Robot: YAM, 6 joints.
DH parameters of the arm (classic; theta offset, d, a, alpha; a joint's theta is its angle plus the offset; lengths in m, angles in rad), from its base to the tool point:
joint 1: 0 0.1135 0.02 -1.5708
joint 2: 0 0 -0.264 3.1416
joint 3: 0.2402 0 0.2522 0
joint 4: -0.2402 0 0.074 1.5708
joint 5: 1.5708 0 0 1.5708
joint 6: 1.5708 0.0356 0 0
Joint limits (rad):
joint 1: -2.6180..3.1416
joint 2: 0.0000..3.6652
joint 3: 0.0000..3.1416
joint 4: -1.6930..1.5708
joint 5: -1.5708..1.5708
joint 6: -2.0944..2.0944
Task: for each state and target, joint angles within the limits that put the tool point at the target. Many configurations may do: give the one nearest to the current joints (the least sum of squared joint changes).
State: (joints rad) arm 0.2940 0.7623 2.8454 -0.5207 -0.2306 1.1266
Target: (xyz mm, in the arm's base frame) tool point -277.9 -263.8 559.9
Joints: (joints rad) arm 0.7765 0.7083 2.8888 -0.4887 -0.1850 1.1266
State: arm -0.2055 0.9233 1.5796 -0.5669 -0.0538 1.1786
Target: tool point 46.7 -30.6 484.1
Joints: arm -0.4959 0.6402 1.3914 -0.7342 0.1321 1.1786
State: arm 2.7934 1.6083 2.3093 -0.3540 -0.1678 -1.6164
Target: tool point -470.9 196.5 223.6
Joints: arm 2.7353 2.2279 1.8991 -0.4492 -0.1587 -1.6164
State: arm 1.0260 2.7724 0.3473 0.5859 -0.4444 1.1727
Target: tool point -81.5 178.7 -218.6
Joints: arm 1.9080 3.1140 0.9275 0.6558 -0.5234 1.1727
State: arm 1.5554 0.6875 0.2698 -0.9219 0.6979 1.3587
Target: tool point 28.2 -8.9 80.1
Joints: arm 0.8999 0.9099 0.0000 -1.1476 0.8881 1.3587
